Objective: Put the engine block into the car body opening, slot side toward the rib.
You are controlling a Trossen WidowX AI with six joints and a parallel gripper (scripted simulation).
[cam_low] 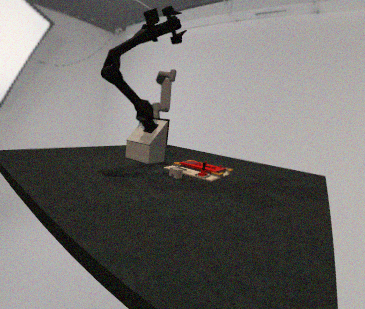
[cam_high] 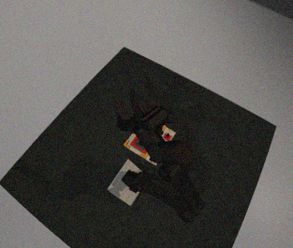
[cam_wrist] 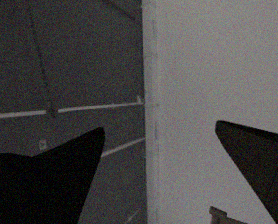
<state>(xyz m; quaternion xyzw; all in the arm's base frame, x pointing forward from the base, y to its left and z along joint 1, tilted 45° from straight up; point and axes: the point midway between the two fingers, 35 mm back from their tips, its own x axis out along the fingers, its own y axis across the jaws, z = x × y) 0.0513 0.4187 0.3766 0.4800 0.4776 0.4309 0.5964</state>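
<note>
My gripper tip is now 20 cm short of the engine block, 18 cm to the left of it and 73 cm above it.
</note>
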